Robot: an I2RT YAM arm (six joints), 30 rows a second.
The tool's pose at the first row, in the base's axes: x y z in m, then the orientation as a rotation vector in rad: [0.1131 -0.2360 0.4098 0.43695 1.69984 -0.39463]
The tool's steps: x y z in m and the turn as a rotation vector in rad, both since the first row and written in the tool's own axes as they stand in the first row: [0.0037 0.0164 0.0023 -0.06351 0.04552 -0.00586]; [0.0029 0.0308 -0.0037 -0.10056 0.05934 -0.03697]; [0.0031 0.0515 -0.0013 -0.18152 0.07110 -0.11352]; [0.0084 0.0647 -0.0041 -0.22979 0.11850 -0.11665]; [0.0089 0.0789 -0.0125 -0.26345 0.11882 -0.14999]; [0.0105 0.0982 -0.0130 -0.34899 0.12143 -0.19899]
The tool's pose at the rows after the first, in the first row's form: [0.1226 -0.2226 0.4055 0.39714 1.75324 -0.33621]; [0.1247 -0.2072 0.4070 0.34697 1.77900 -0.32412]; [0.1370 -0.1904 0.4061 0.22453 1.81698 -0.30644]; [0.1403 -0.1772 0.4011 0.19645 1.86671 -0.25728]; [0.1401 -0.1607 0.4017 0.14249 1.87670 -0.25142]; [0.1490 -0.1436 0.3999 0.03634 1.89273 -0.20995]
